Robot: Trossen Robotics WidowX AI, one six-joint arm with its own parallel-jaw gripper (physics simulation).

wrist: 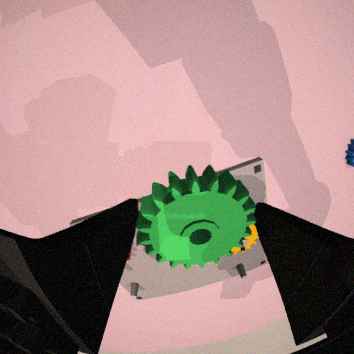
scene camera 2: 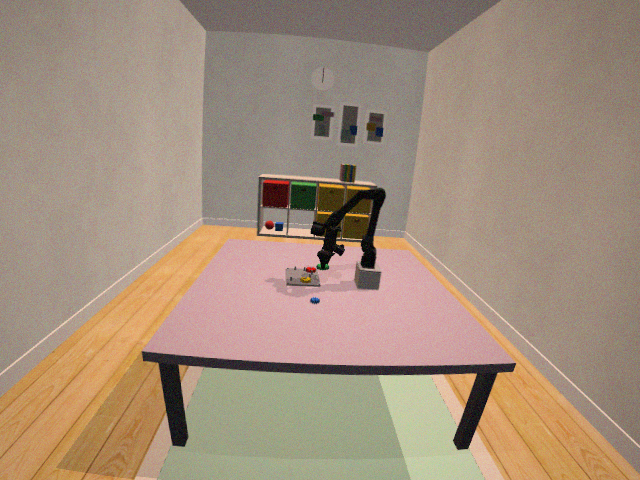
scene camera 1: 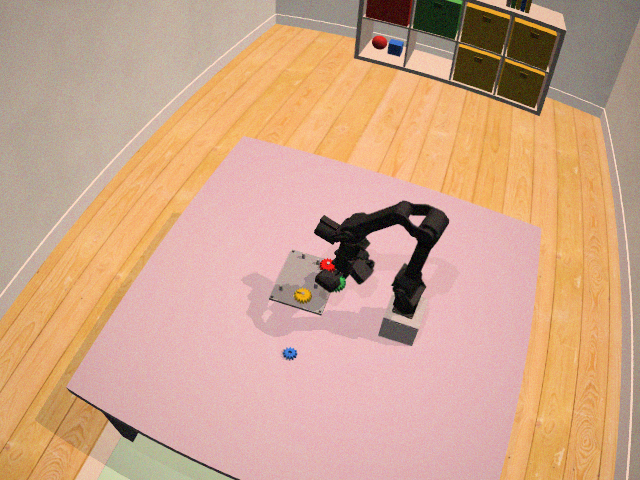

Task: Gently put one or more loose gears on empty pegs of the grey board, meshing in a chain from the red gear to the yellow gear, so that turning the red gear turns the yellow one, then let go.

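Where they show: gripper, fingertip midpoint: [wrist: 198,208] [scene camera 2: 324,267] [scene camera 1: 337,284]; arm's base, origin of the base link: [scene camera 2: 367,265] [scene camera 1: 405,306].
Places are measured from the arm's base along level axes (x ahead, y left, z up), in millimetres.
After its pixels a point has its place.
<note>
My gripper [wrist: 198,208] @(x 217, y -15, z -32 mm) is shut on the green gear [scene camera 1: 339,283] [scene camera 2: 322,267] [wrist: 200,217] @(x 215, y -16, z -22 mm) and holds it above the grey board, near the board's side toward the arm base. The grey board [scene camera 1: 294,273] @(x 369, y -47, z -98 mm) [scene camera 2: 295,277] @(x 361, y -12, z -98 mm) [wrist: 165,287] @(x 392, y -79, z -98 mm) lies on the table with several bare pegs. The red gear [scene camera 1: 326,264] @(x 288, y -110, z -80 mm) [scene camera 2: 310,269] @(x 287, y -100, z -82 mm) and the yellow gear [scene camera 1: 302,295] @(x 307, y 32, z -80 mm) [scene camera 2: 305,279] @(x 309, y 38, z -83 mm) [wrist: 254,235] @(x 311, y 43, z -83 mm) sit on it. In the wrist view the fingers and the green gear hide most of the red gear and part of the yellow one. A loose blue gear [scene camera 1: 290,353] @(x 254, y 235, z -89 mm) [scene camera 2: 314,300] @(x 262, y 244, z -90 mm) [wrist: 351,153] @(x 256, y 208, z -93 mm) lies flat on the table, apart from the board.
The arm's grey base block [scene camera 1: 398,330] @(x -6, y 57, z -44 mm) [scene camera 2: 367,277] @(x 5, y 57, z -41 mm) stands on the pink table [scene camera 1: 413,413] @(x -143, y 272, z -106 mm) [scene camera 2: 330,330] @(x 199, y 453, z -106 mm), to the right of the board in both scene views. A shelf unit [scene camera 1: 552,72] [scene camera 2: 258,206] with coloured boxes stands on the floor beyond the table.
</note>
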